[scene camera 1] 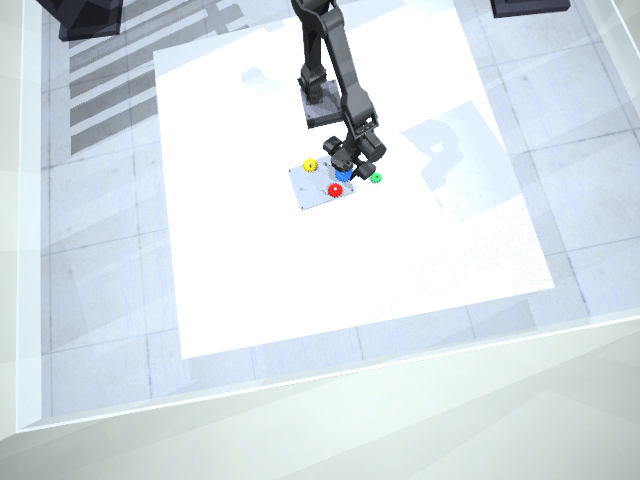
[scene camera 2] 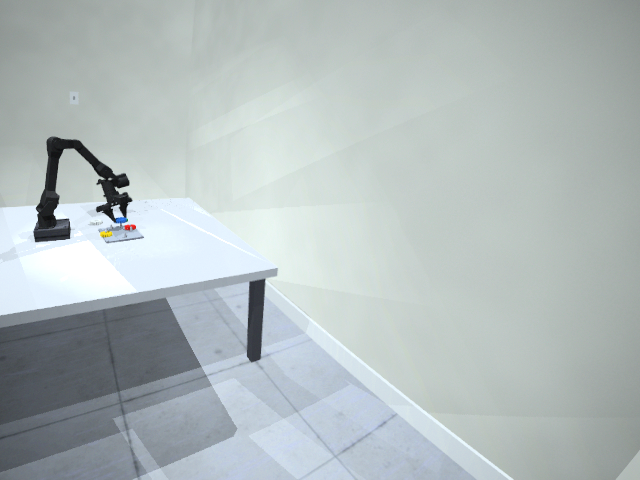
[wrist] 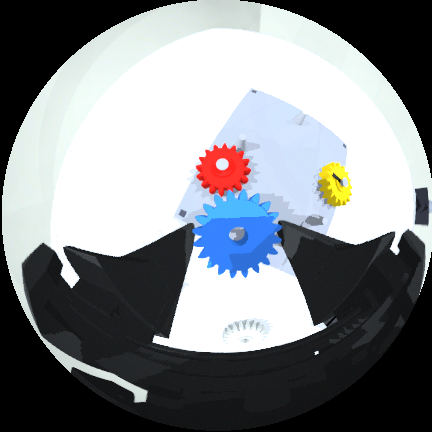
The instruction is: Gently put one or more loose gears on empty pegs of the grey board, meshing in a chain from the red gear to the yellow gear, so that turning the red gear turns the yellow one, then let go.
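Seen in the pictures: gripper, between the fingertips: (scene camera 1: 343, 174) (scene camera 2: 120, 220) (wrist: 236, 227); arm's base, origin of its link: (scene camera 1: 314, 96) (scene camera 2: 47, 226).
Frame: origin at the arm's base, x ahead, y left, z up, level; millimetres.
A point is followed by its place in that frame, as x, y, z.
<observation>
The grey board (scene camera 1: 312, 197) {379, -29, -48} (scene camera 2: 133, 235) {377, -50, -48} (wrist: 280, 145) {335, -13, -48} bears the red gear (scene camera 1: 334, 192) {371, 54, -33} (scene camera 2: 130, 227) (wrist: 223, 175) {353, 64, -31} and the yellow gear (scene camera 1: 306, 166) {262, -45, -33} (scene camera 2: 106, 234) {258, -55, -35} (wrist: 333, 189) {258, -15, -33}. My gripper (scene camera 1: 344, 173) {314, 89, -14} (scene camera 2: 119, 218) {314, 89, -14} (wrist: 236, 227) {314, 89, -14} is shut on a large blue gear (scene camera 1: 343, 177) {328, 88, -5} (scene camera 2: 122, 220) {324, 67, -7} (wrist: 225, 247) {311, 104, -5}, roughly level and above the board. Grey shows in its hole in the wrist view; whether a peg enters it I cannot tell. The blue teeth appear close to the red ones there; contact is unclear. A loose green gear (scene camera 1: 375, 177) {323, 203, -38} lies off the board's right side in scene camera 1.
A loose white gear (scene camera 2: 96, 222) {186, 177, -45} (wrist: 245, 331) {196, 184, -41} lies on the table beside the board. Bare pegs stand near the red gear (wrist: 223, 175) {353, 64, -31} and at the board's far part, one peg (wrist: 300, 118) {339, -61, -36} near its edge. The arm's base (scene camera 1: 323, 111) {68, 31, 2} (scene camera 2: 52, 231) {29, -44, -12} stands behind the board.
</observation>
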